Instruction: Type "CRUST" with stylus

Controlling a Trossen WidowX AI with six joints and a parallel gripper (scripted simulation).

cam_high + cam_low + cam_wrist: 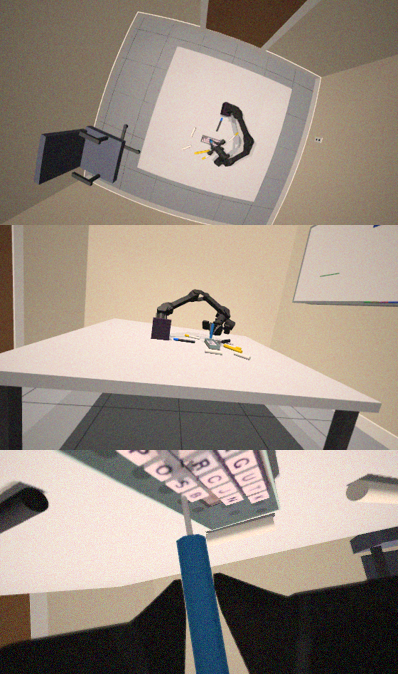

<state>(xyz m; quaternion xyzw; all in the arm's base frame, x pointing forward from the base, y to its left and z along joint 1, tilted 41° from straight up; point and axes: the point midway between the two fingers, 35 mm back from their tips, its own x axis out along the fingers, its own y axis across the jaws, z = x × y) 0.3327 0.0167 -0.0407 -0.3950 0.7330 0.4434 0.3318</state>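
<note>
Now: the yellow pen 150 mm ahead of my gripper tip, 70 mm below it and 20 mm to the right of it. The rest, counted from my gripper tip: stylus tip: 50 mm below; then blue-and-black pen: 190 mm behind, 70 mm below, 40 mm to the left; then blue stylus: 10 mm below.
</note>
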